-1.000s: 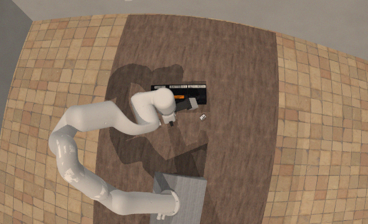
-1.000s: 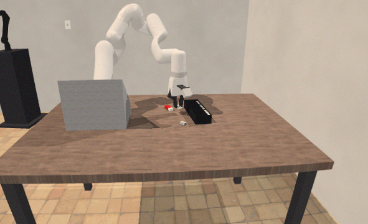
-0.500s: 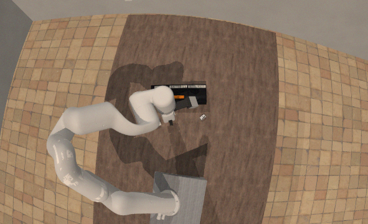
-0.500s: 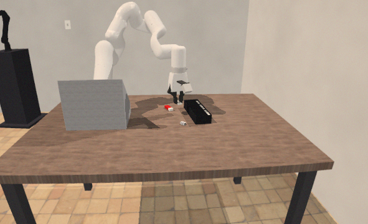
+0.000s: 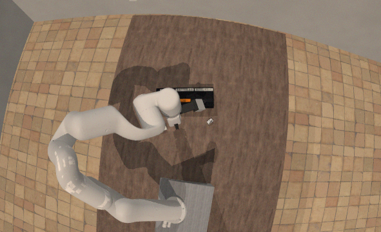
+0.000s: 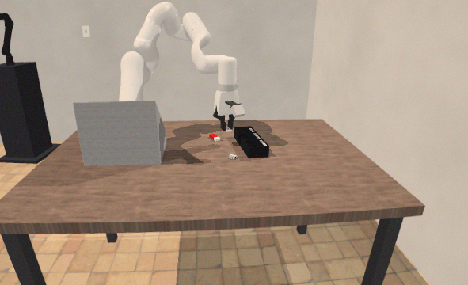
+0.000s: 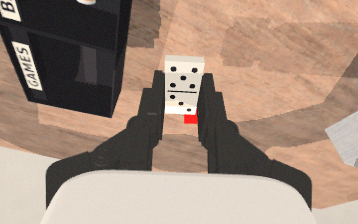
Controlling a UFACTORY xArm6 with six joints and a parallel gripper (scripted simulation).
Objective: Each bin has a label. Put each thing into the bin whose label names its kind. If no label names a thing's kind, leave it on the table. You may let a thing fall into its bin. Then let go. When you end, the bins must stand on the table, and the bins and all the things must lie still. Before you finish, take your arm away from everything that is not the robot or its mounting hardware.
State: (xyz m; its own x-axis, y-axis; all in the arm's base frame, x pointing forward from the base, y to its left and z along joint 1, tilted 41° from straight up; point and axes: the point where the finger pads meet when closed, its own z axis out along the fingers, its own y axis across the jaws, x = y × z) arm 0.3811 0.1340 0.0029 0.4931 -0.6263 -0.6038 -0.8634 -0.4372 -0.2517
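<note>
Now: hand 9 cm short of the orange battery, 7 cm above it and 2 cm to the left of it. Round my hand: white domino (2 cm below); black nut (11 cm ahead, 10 cm to the right, 8 cm below); eraser (8 cm below, 6 cm to the left, 5 cm behind).
</note>
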